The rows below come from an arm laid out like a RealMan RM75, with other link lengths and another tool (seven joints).
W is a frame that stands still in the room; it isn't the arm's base.
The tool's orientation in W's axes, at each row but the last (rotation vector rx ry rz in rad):
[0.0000 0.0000 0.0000]
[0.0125 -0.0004 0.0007]
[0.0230 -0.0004 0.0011]
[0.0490 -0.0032 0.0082]
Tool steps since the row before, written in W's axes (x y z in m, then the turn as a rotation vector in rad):
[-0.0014 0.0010 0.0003 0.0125 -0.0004 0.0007]
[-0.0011 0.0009 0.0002 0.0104 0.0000 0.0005]
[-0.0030 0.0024 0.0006 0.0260 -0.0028 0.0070]
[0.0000 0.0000 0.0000 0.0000 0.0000 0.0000]
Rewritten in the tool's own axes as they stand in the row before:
[-0.0014 0.0010 0.0003 0.0125 -0.0004 0.0007]
[-0.0011 0.0009 0.0002 0.0104 0.0000 0.0005]
[-0.0030 0.0024 0.0005 0.0260 -0.0027 0.0071]
[0.0000 0.0000 0.0000 0.0000 0.0000 0.0000]

